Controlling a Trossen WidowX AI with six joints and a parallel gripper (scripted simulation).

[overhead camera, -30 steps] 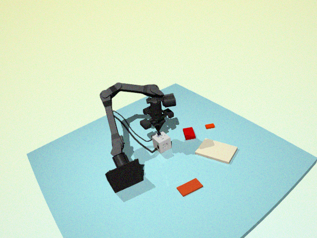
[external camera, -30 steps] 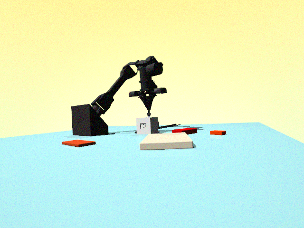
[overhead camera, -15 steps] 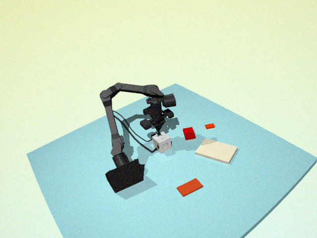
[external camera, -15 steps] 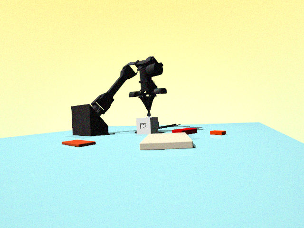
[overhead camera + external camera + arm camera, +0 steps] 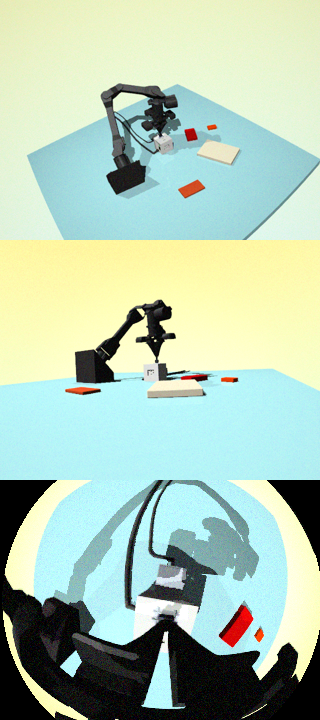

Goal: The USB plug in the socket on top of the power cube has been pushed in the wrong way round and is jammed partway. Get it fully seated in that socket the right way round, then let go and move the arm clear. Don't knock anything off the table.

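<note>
My gripper tip is 20 mm above the USB plug. From my gripper tip the other things lie so: cream slab 280 mm to the right, 180 mm ahead, 100 mm below; USB socket 40 mm below; red block 180 mm ahead, 100 mm below, 50 mm to the right.
</note>
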